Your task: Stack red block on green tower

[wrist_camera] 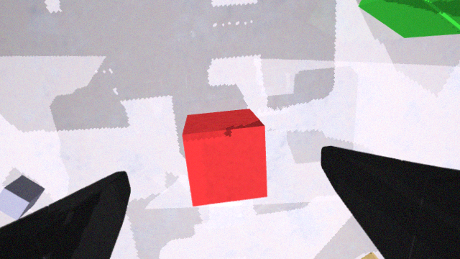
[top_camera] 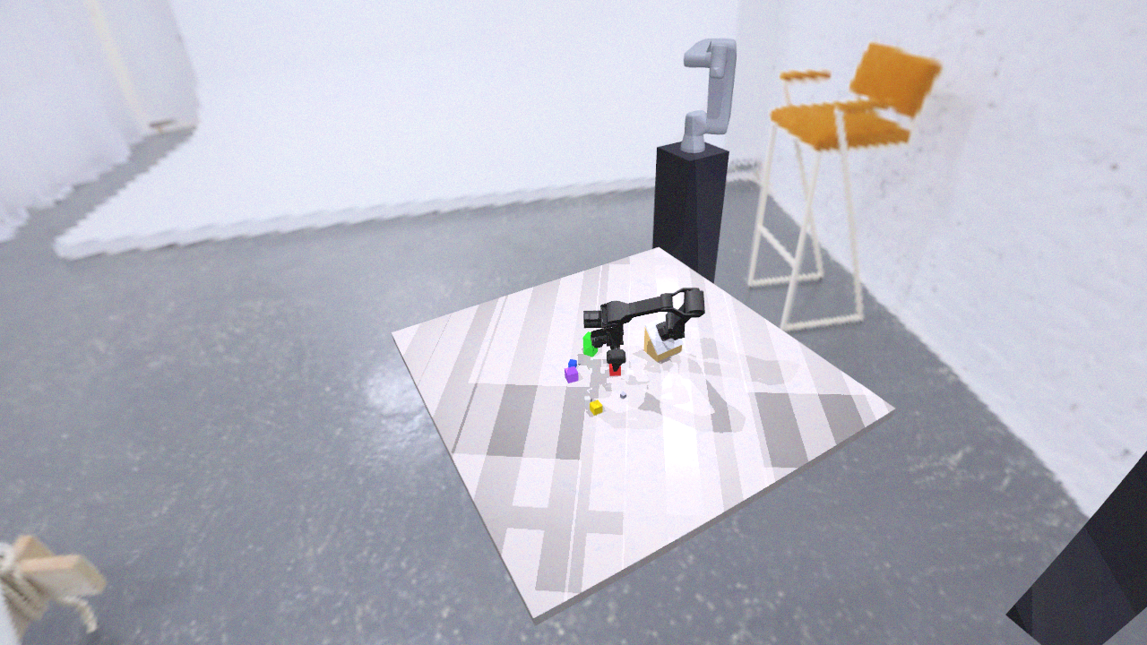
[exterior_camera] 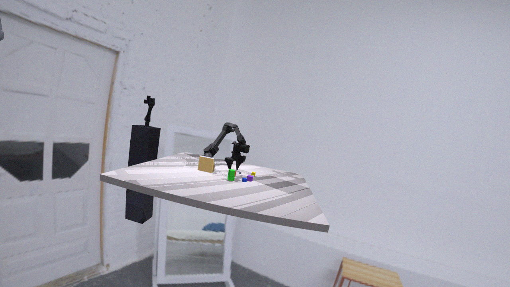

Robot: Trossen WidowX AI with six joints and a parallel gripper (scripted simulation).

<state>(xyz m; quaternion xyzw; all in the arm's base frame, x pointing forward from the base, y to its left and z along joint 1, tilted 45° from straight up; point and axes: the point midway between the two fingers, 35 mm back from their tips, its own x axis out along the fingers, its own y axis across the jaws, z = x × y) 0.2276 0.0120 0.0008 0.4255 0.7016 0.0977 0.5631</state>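
The red block lies 3 cm below my gripper tip. Also, from my gripper tip: purple block: 14 cm ahead, 5 cm to the right, 3 cm below; blue block: 11 cm ahead, 10 cm to the right, 3 cm below; yellow block: 15 cm ahead, 13 cm to the left, 3 cm below.
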